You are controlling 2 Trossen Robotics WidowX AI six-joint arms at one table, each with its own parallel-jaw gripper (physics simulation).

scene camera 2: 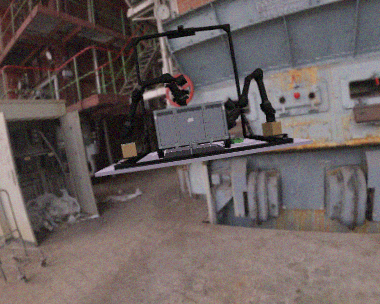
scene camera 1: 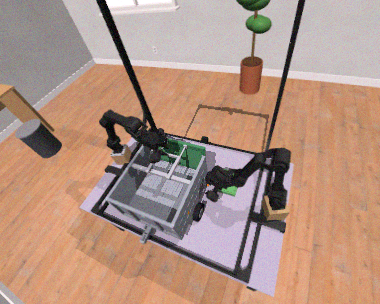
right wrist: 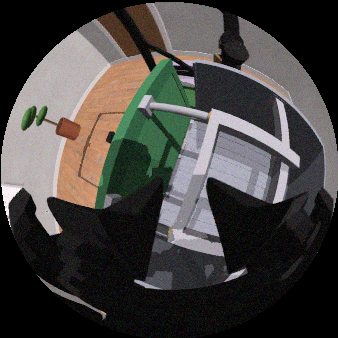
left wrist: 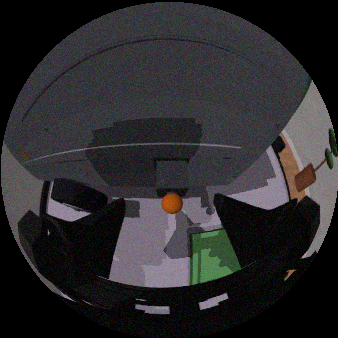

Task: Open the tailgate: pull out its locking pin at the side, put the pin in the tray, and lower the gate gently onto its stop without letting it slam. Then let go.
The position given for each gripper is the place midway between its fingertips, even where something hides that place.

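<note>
Left gripper [left wrist: 169,201]: open, holding nothing. Right gripper [right wrist: 184,182]: visible. Green tailgate [right wrist: 143,147]: visible too.
</note>
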